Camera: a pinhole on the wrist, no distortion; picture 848 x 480 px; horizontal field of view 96.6 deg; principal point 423.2 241.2 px. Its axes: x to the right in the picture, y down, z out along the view. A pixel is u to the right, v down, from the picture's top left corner.
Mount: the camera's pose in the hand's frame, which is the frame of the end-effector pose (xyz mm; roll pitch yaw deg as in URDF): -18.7 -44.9 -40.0 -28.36 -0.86 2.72
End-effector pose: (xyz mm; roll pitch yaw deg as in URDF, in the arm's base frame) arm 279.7 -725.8 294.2 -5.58 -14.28 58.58
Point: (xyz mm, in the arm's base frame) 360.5 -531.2 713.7
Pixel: 773 70
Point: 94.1 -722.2 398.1
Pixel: 371 371
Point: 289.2 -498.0 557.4
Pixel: 811 225
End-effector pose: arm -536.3 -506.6 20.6 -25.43 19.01 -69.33
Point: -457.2 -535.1 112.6
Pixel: 525 179
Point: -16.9 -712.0 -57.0
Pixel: 817 439
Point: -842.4 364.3 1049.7
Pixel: outside the picture
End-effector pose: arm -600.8 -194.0 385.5 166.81 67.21 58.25
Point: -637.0 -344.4 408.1
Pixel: 314 190
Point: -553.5 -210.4 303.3
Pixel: 809 387
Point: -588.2 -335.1 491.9
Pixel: 157 348
